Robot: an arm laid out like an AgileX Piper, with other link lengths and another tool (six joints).
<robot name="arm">
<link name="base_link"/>
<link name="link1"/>
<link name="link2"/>
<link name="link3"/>
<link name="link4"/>
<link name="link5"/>
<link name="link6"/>
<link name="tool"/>
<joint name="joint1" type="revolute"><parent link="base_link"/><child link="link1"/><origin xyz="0 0 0.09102" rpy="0 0 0"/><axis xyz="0 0 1"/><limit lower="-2.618" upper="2.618"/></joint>
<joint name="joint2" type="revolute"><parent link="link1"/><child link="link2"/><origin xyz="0 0 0" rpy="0 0 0"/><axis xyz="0 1 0"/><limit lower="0" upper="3.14"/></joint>
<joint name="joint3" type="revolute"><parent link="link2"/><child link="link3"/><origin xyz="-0.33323 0 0.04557" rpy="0 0 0"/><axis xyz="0 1 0"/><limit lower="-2.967" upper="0"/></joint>
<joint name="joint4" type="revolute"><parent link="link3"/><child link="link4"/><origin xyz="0.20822 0 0.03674" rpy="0 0 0"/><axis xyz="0.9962 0 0.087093"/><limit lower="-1.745" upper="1.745"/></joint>
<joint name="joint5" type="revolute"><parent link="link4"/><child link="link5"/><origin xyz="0 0 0" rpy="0 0 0"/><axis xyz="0 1 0"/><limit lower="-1.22" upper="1.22"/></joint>
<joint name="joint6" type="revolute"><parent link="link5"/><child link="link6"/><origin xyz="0.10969 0 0.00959" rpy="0 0 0"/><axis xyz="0.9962 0 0.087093"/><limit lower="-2.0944" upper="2.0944"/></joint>
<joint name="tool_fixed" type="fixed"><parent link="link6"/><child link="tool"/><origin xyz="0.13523 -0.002 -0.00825" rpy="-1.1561 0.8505 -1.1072"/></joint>
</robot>
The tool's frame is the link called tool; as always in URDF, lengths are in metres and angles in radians.
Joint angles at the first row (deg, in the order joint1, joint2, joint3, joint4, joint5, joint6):
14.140, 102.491, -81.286, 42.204, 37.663, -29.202
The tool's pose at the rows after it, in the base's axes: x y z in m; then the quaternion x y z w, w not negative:
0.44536, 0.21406, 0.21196, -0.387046, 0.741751, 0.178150, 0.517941
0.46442, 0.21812, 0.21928, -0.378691, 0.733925, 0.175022, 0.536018
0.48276, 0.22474, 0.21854, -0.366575, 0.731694, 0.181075, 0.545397
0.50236, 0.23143, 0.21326, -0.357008, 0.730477, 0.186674, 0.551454
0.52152, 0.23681, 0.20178, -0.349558, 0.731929, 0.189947, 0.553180
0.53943, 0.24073, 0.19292, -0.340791, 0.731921, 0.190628, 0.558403
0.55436, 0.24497, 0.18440, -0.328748, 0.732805, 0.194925, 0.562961
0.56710, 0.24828, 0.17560, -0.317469, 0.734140, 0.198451, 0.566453
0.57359, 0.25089, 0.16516, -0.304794, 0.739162, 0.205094, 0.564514
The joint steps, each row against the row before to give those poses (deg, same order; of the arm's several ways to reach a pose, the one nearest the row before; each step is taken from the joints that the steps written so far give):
0.001, 0.433, -2.627, 2.138, -2.661, -0.952
0.000, 2.056, -3.282, 1.111, -1.210, -0.294
-0.001, 2.949, -3.305, 1.788, -0.599, -0.136
0.001, 3.537, -3.720, 1.435, -0.377, -0.098
0.000, 3.831, -3.509, 0.909, -0.429, 0.002
0.000, 3.300, -3.193, 0.901, -0.812, 0.001
0.000, 2.928, -2.685, 1.440, -0.727, -0.004
-0.001, 2.598, -2.266, 1.297, -0.715, 0.001
0.000, 1.799, -0.800, 1.555, -0.516, -0.002

